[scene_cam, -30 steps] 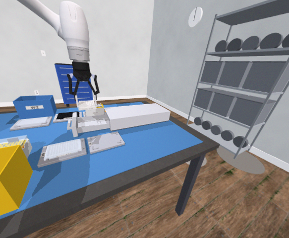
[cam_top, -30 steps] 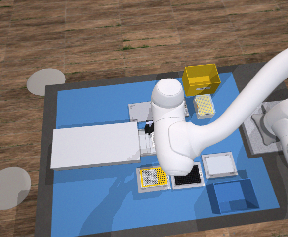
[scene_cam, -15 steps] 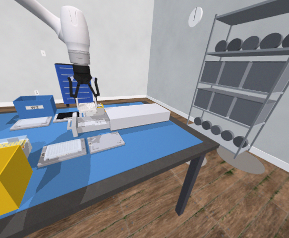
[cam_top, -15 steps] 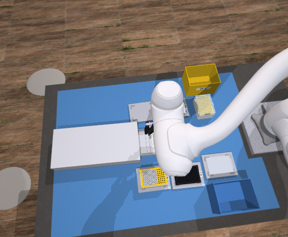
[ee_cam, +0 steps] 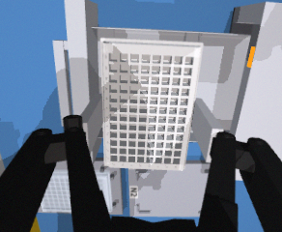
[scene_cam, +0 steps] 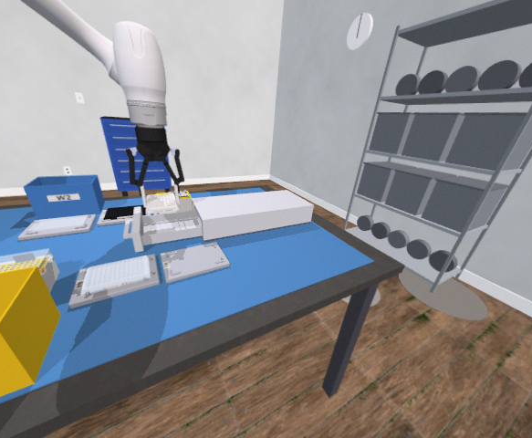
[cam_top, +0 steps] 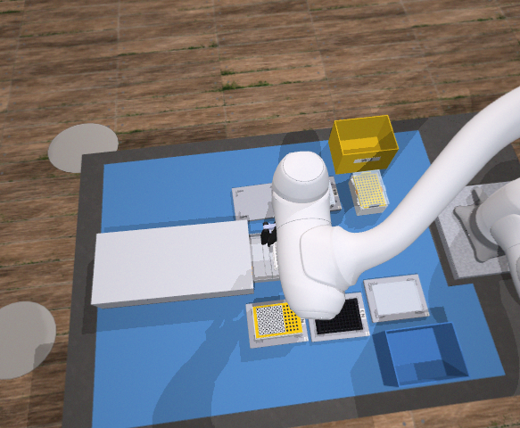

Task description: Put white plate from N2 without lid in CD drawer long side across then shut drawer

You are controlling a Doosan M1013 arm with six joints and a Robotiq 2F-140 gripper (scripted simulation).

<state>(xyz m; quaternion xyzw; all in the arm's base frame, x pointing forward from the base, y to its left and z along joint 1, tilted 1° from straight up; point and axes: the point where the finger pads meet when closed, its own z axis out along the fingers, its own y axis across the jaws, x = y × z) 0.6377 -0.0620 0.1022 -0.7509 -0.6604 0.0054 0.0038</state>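
Right now my hand is 11 cm above the drawer and 3 cm short of it. Round my hand: black plate 20 cm to the left, 11 cm below, 10 cm behind; white plate 2 cm below; yellow tip box 18 cm to the left, 8 cm below, 6 cm ahead.
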